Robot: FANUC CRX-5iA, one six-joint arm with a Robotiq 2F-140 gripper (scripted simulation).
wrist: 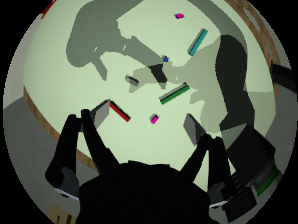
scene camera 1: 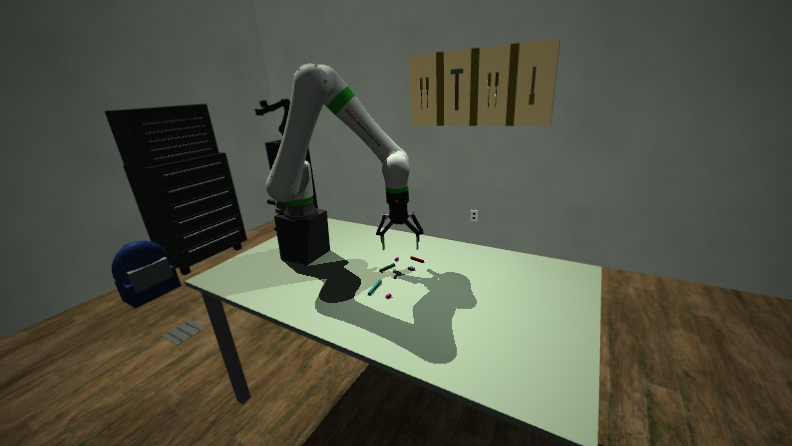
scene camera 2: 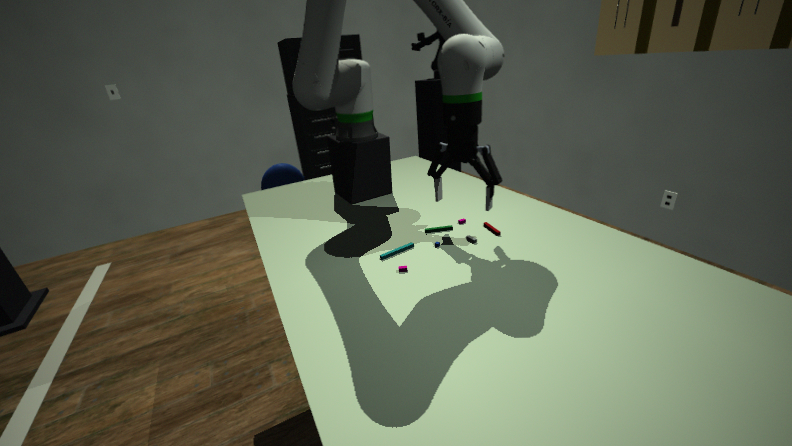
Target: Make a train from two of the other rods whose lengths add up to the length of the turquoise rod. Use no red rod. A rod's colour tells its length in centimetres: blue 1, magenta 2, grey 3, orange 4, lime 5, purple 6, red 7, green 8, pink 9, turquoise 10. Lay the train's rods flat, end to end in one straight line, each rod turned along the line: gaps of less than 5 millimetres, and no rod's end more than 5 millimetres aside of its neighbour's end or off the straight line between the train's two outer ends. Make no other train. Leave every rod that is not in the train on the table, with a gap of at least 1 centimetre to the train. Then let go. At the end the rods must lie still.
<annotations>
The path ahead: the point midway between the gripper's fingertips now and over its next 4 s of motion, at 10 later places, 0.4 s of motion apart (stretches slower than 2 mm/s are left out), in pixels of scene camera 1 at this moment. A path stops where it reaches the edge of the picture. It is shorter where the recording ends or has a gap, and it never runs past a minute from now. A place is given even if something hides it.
My gripper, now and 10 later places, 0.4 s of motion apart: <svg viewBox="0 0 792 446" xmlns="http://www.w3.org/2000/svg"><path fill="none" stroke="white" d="M400 248L399 246L398 246L397 244L397 243L395 242L395 241L395 245L395 246L396 248L396 251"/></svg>
</annotations>
